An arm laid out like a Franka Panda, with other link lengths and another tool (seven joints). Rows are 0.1 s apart.
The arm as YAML. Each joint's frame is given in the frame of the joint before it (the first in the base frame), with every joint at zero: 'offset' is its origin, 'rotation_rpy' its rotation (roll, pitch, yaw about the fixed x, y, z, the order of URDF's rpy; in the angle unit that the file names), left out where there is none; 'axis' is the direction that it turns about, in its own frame. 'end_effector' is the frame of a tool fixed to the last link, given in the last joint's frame.
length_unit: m
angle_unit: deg
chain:
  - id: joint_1
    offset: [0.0, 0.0, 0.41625]
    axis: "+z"
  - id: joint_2
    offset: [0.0, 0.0, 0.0]
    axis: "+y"
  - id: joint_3
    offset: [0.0, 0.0, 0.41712]
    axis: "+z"
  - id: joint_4
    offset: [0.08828, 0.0, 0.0]
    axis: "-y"
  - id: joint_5
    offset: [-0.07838, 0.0, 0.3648]
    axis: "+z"
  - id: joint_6
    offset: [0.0, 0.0, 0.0]
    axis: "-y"
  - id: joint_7
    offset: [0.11, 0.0, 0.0]
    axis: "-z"
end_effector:
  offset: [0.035, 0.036, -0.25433]
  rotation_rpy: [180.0, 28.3, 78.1]
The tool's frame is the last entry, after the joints.
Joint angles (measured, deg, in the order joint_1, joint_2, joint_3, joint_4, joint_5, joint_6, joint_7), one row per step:
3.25 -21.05 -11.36 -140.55 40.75 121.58 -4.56
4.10 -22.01 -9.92 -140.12 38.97 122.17 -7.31
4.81 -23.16 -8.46 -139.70 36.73 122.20 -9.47
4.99 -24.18 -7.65 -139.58 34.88 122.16 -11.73
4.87 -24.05 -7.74 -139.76 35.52 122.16 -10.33
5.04 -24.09 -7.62 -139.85 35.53 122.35 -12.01
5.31 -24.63 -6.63 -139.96 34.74 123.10 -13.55
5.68 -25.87 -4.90 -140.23 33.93 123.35 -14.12
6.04 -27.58 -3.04 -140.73 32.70 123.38 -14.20
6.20 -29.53 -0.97 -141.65 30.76 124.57 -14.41
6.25 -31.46 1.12 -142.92 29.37 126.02 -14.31
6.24 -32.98 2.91 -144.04 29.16 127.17 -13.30
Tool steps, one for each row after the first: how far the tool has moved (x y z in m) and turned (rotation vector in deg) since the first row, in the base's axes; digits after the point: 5 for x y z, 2 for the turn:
-0.00336 0.01651 0.01037 -2.87 -3.31 4.83
-0.01007 0.03260 0.02002 -5.78 -6.06 9.64
-0.01664 0.03949 0.02632 -8.12 -8.36 13.25
-0.01548 0.03798 0.02442 -7.23 -7.30 11.64
-0.01670 0.04095 0.02469 -7.65 -8.35 13.16
-0.01952 0.04912 0.02807 -9.27 -10.19 15.52
-0.02799 0.06474 0.03383 -10.77 -11.74 18.16
-0.04035 0.08037 0.03926 -12.55 -13.11 20.80
-0.05165 0.09184 0.04341 -15.54 -15.23 23.20
-0.06273 0.10231 0.04522 -18.12 -17.10 24.85
-0.07115 0.11179 0.04639 -19.28 -18.05 25.00

